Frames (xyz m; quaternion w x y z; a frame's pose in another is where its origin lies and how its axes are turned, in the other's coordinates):
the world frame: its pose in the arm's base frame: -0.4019 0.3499 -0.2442 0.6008 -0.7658 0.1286 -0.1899
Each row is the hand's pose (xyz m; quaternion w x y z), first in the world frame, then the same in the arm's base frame.
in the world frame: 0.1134 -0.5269 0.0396 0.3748 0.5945 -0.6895 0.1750
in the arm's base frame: -0.2992 0.4653 0.2737 0.8024 -0.0383 -0.3449 0.4855
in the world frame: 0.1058 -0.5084 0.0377 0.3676 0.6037 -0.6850 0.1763
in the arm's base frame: -0.3063 0.4623 0.2551 0.8048 -0.0262 -0.3439 0.4831
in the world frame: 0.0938 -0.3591 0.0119 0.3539 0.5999 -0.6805 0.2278
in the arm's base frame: -0.3239 0.4084 0.1141 0.8028 -0.0105 -0.3028 0.5136
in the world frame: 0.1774 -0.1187 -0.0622 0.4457 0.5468 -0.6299 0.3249
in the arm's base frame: -0.2746 0.2494 -0.0922 0.8292 -0.0906 -0.1762 0.5226
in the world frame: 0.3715 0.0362 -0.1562 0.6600 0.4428 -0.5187 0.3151
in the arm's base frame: -0.1379 0.0470 -0.1965 0.8622 -0.2974 -0.0695 0.4043
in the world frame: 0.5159 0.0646 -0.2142 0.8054 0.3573 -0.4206 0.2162
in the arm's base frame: -0.0337 -0.0719 -0.1924 0.8527 -0.4542 -0.0514 0.2531
